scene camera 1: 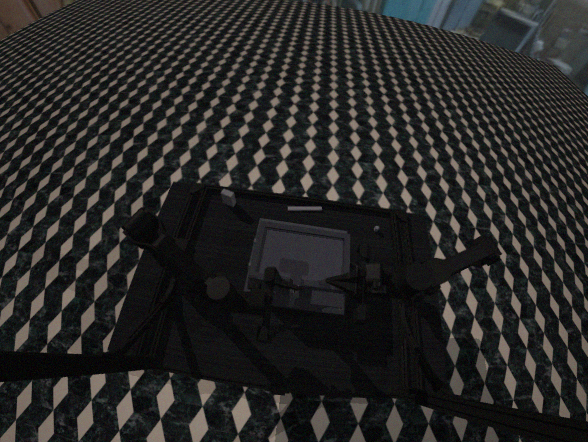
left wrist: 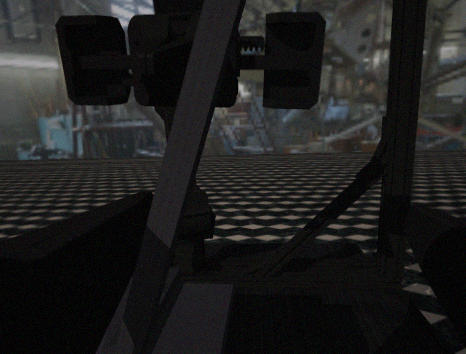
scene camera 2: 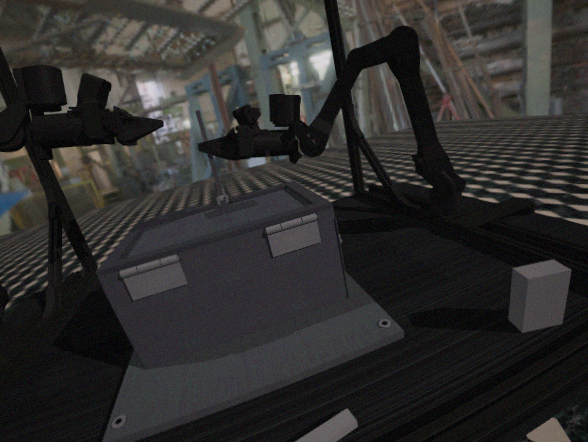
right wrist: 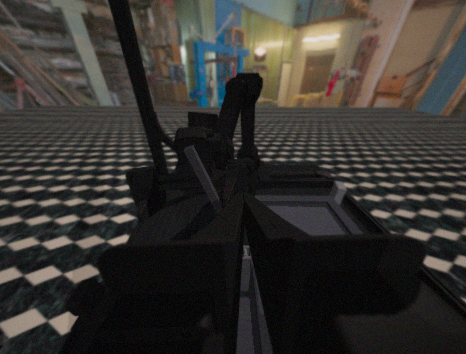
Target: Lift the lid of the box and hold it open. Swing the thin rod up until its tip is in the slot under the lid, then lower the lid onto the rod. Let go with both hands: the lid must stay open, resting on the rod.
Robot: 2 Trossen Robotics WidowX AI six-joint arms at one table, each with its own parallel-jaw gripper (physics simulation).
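Frame: origin at the left arm's base, x ahead, y left, z up, level; millimetres.
Where they show: left gripper, between the fingertips: (scene camera 1: 302, 307) (left wrist: 278, 210) (scene camera 2: 198, 147) (right wrist: 182, 214); right gripper, between the fingertips: (scene camera 1: 325, 280) (left wrist: 146, 65) (scene camera 2: 163, 123) (right wrist: 242, 199); left arm's base, origin of its link: (scene camera 2: 446, 212); right arm's base, origin of its link: (left wrist: 191, 266) (scene camera 2: 3, 359).
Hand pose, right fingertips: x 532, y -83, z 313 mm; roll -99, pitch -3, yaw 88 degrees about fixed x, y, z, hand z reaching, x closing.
Each offset is from my right fingertips to the top centre of the thing. "*": to the spot under its first point. Level surfaces: height alone.
The grey box (scene camera 2: 240, 289) stands on its base plate @(* dz -320, dx -30, dy +310 mm) (scene camera 2: 248, 381), with two hinges facing scene camera 2. Its lid @(dz -168, dx -51, dy +122 mm) (scene camera 1: 301, 250) (right wrist: 302, 219) lies down on the box; I see no gap. The thin rod (scene camera 2: 215, 177) (right wrist: 201, 179) (left wrist: 186, 140) stands steeply at the far side of the box. My left gripper (scene camera 2: 203, 146) (scene camera 1: 292, 286) is open, level, above the lid's far edge, with its tips at the rod. My right gripper (scene camera 2: 158, 124) (scene camera 1: 332, 280) (right wrist: 242, 199) is shut and empty, high above the box and pointing at the left gripper.
A black camera post with struts (scene camera 2: 340, 110) stands behind the box. White strips @(dz -322, dx -49, dy +410 mm) (scene camera 2: 332, 427) (scene camera 1: 304, 208) and a light block @(dz -256, dx -379, dy +392 mm) (scene camera 1: 227, 197) lie on the dark table top @(dz -332 mm) (scene camera 2: 424, 373). The floor around it is checkered.
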